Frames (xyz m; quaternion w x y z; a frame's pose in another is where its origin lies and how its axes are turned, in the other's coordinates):
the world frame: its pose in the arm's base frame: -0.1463 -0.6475 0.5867 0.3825 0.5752 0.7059 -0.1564
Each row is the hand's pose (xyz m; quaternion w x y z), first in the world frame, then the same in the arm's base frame.
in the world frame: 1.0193 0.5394 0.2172 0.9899 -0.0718 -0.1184 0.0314
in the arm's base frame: 0.3880 0.0709 -0.1719 0.5084 0.5456 0.6467 -0.1602
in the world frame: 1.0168 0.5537 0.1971 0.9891 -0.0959 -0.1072 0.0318
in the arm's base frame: 0.3942 0.0865 -0.1538 0.5142 0.5379 0.6539 -0.1365
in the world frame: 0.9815 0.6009 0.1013 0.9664 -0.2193 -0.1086 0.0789
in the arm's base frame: 0.4053 0.1391 -0.0549 0.5848 0.5107 0.6296 -0.0286
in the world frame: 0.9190 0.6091 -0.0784 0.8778 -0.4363 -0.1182 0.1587
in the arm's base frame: 0.3511 0.2169 0.1102 0.6950 0.4316 0.5514 0.1634
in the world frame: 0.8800 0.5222 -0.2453 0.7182 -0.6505 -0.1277 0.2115
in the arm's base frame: 0.2118 0.2751 0.2291 0.7721 0.2936 0.4382 0.3543
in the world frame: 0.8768 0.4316 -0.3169 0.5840 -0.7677 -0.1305 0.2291
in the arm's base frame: 0.1018 0.2940 0.2587 0.7930 0.1836 0.3506 0.4632
